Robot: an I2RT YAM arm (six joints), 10 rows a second.
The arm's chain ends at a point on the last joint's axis. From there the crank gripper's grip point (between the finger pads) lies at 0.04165 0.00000 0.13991 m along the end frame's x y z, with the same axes.
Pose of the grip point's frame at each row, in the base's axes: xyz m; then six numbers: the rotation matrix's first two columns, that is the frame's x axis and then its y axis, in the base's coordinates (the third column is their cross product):
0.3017 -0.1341 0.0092 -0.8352 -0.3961 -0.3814 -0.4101 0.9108 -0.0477
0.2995 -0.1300 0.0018 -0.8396 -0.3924 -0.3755 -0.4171 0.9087 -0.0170
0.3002 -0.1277 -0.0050 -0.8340 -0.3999 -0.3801 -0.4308 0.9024 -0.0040
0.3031 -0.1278 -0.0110 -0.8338 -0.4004 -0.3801 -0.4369 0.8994 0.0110
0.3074 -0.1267 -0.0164 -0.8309 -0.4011 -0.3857 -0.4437 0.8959 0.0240
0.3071 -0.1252 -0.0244 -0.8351 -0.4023 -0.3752 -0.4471 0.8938 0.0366
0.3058 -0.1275 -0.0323 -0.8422 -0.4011 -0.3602 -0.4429 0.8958 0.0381
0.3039 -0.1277 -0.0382 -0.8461 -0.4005 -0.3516 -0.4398 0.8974 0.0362
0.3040 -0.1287 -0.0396 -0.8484 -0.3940 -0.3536 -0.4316 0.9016 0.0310
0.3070 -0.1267 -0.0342 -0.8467 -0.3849 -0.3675 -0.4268 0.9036 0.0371
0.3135 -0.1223 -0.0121 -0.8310 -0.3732 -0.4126 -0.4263 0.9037 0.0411
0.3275 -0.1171 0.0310 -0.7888 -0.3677 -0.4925 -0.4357 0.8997 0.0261
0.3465 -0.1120 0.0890 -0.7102 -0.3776 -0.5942 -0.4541 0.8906 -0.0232
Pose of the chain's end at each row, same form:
0.2852 -0.1339 0.1542 -0.8352 -0.3961 -0.3814 -0.4101 0.9108 -0.0477
0.2858 -0.1336 0.1471 -0.8396 -0.3924 -0.3755 -0.4171 0.9087 -0.0170
0.2867 -0.1335 0.1402 -0.8340 -0.3999 -0.3801 -0.4308 0.9024 -0.0040
0.2906 -0.1356 0.1342 -0.8338 -0.4004 -0.3801 -0.4369 0.8994 0.0110
0.2950 -0.1367 0.1287 -0.8309 -0.4011 -0.3857 -0.4437 0.8959 0.0240
0.2970 -0.1362 0.1208 -0.8351 -0.4023 -0.3752 -0.4471 0.8938 0.0366
0.2979 -0.1376 0.1131 -0.8422 -0.4011 -0.3602 -0.4429 0.8958 0.0381
0.2970 -0.1369 0.1073 -0.8461 -0.4005 -0.3516 -0.4398 0.8974 0.0362
0.2964 -0.1373 0.1059 -0.8484 -0.3940 -0.3536 -0.4316 0.9016 0.0310
0.2978 -0.1370 0.1111 -0.8467 -0.3849 -0.3675 -0.4268 0.9036 0.0371
0.2981 -0.1361 0.1324 -0.8310 -0.3732 -0.4126 -0.4263 0.9037 0.0411
0.2997 -0.1347 0.1732 -0.7888 -0.3677 -0.4925 -0.4357 0.8997 0.0261
0.3008 -0.1317 0.2262 -0.7102 -0.3776 -0.5942 -0.4541 0.8906 -0.0232

